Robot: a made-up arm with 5 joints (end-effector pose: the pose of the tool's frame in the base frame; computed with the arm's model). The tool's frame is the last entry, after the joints.
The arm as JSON. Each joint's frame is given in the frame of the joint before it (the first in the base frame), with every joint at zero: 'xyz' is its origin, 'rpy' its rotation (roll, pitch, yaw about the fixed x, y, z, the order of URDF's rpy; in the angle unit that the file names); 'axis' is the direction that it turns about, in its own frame. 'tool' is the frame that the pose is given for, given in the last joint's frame.
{
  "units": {
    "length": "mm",
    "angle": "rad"
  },
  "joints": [
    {
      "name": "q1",
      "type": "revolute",
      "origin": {
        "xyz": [
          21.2,
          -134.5,
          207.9
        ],
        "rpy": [
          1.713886,
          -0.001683,
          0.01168
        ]
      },
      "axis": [
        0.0,
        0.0,
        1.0
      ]
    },
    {
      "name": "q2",
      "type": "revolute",
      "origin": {
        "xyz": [
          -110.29,
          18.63,
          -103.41
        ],
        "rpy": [
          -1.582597,
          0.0,
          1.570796
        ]
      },
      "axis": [
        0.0,
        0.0,
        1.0
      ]
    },
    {
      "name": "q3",
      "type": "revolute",
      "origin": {
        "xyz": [
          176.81,
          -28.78,
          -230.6
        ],
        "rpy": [
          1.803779,
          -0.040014,
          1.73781
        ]
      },
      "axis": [
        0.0,
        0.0,
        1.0
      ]
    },
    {
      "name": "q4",
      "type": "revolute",
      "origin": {
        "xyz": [
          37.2,
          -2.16,
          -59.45
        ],
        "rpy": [
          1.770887,
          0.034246,
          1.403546
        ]
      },
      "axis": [
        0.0,
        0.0,
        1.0
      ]
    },
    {
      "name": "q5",
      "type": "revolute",
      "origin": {
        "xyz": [
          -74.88,
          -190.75,
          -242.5
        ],
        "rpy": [
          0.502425,
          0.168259,
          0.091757
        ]
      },
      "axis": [
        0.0,
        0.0,
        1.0
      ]
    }
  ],
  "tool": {
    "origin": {
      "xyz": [
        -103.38,
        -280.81,
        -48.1
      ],
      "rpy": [
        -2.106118,
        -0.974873,
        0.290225
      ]
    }
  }
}
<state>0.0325 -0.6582 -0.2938 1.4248 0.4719</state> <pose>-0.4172 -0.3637 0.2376 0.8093 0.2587 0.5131 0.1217</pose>
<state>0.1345 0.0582 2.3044 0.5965 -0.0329</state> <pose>0.4751 0.0619 -0.0571 0.0894 -0.2317 -0.7463 0.6175</pose>
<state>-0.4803 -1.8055 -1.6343 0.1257 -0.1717</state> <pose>-0.4084 0.0845 0.3092 0.8066 0.0929 0.2602 0.5226</pose>
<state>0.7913 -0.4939 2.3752 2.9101 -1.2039</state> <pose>0.3373 -0.4070 0.5992 0.1015 -0.6609 -0.7084 0.2260</pose>
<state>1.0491 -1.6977 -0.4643 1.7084 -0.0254</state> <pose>-0.1317 -0.1489 -0.2618 -0.4518 0.0793 -0.8441 0.2775</pose>
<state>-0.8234 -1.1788 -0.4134 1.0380 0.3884</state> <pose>-0.4134 -0.2285 0.3892 0.9578 0.1070 0.2638 0.0398</pose>
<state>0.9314 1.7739 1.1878 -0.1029 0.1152</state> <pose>0.1444 -0.3629 0.7222 -0.1747 0.7762 0.5393 0.2760</pose>
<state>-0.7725 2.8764 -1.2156 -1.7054 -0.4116</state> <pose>-0.2925 0.4823 -0.0912 0.4991 -0.1077 0.2282 0.8290</pose>
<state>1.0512 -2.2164 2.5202 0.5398 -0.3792</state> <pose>-0.2138 0.0635 0.6602 0.7717 0.3208 0.1092 0.5382</pose>
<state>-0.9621 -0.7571 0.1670 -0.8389 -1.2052</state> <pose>0.4025 -0.2713 -0.2047 -0.3438 -0.3679 0.7917 0.3460</pose>
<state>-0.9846 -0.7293 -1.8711 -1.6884 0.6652</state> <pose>-0.0171 -0.5027 0.5679 -0.0598 0.7851 0.3059 0.5352</pose>
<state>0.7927 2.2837 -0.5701 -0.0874 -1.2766</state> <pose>-0.0397 0.2635 0.6748 0.5092 -0.8538 -0.1077 0.0139</pose>
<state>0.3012 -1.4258 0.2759 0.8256 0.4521</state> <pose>0.0348 -0.0464 -0.3307 -0.3803 0.0869 -0.9193 0.0518</pose>
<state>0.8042 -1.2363 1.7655 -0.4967 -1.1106</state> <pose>-0.0733 -0.0222 0.7270 0.4942 0.6801 0.1234 0.5272</pose>
